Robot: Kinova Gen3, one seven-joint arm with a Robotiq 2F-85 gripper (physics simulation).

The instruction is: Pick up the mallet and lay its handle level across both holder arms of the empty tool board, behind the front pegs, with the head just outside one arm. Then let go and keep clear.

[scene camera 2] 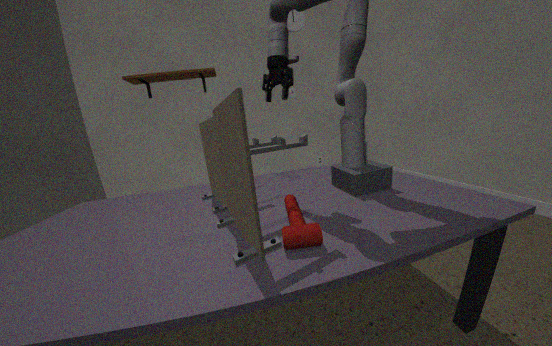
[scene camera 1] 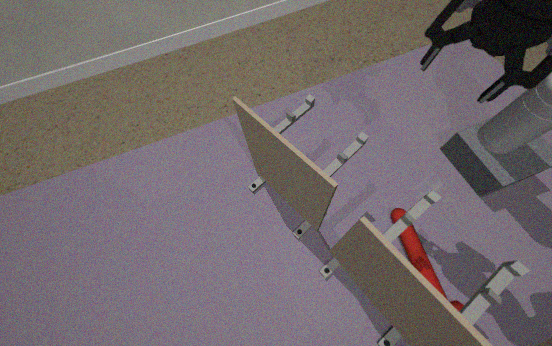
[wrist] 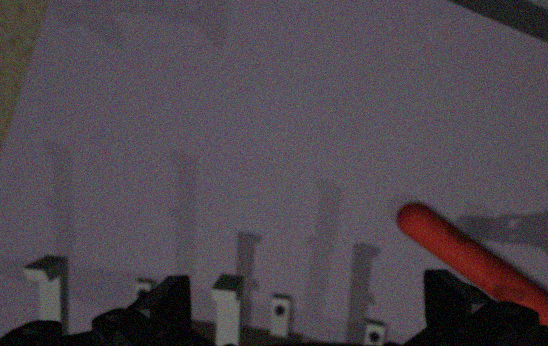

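Seen in the pictures: gripper, fingertip midpoint: [scene camera 2: 276,100] [scene camera 1: 451,83] [wrist: 305,298]; arm's base, link origin: [scene camera 2: 353,164] [scene camera 1: 497,137].
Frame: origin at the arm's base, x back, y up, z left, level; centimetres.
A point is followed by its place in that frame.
The red mallet [scene camera 1: 414,245] @(x -33.5, y -4.8, z 12.8 cm) [scene camera 2: 302,236] @(x -37.5, y -5.1, z 29.8 cm) [wrist: 465,255] @(x -32.3, y -4.8, z 11.2 cm) lies on the table. In scene camera 1 its handle passes below a holder arm [scene camera 1: 424,205] @(x -36.4, y 13.8, z 6.7 cm) of the near board [scene camera 1: 380,280] @(x -49.9, y 11.1, z 13.8 cm) [scene camera 2: 240,165] @(x -47.5, y 11.0, z 24.6 cm), and the board partly hides its head. The far board [scene camera 1: 285,165] @(x -55.2, y 15.6, z -11.3 cm) has two bare holder arms [scene camera 1: 302,109] @(x -44.6, y 12.7, z -23.8 cm) [scene camera 1: 353,148] @(x -40.2, y 12.7, z -9.6 cm) with pegs. The near board's other arm [scene camera 1: 501,281] @(x -34.3, y 13.8, z 21.4 cm) is also bare. My gripper [scene camera 1: 454,82] @(x -28.9, y 27.9, z -6.3 cm) [scene camera 2: 277,98] @(x -28.9, y 27.9, z -6.3 cm) [wrist: 305,298] @(x -28.9, y 27.9, z -6.3 cm) is open and empty, high above the table and apart from boards and mallet. The mallet's head is outside the wrist view.
The robot's grey base block [scene camera 1: 470,165] @(x -7.7, y -4.2, z 2.6 cm) [scene camera 2: 367,179] @(x -2.9, y -3.2, z 11.0 cm) stands on the purple table [scene camera 1: 150,250] @(x -94.7, y -9.0, z -16.8 cm) [scene camera 2: 125,270] @(x -76.6, y -9.0, z 20.9 cm). Board feet [scene camera 1: 256,185] @(x -61.1, y -7.8, z -20.3 cm) [scene camera 1: 328,269] @(x -54.3, y -7.3, z 8.6 cm) stick out behind the boards. A brown wall shelf [scene camera 2: 172,76] hangs in the background. Shadows fall around the mallet.
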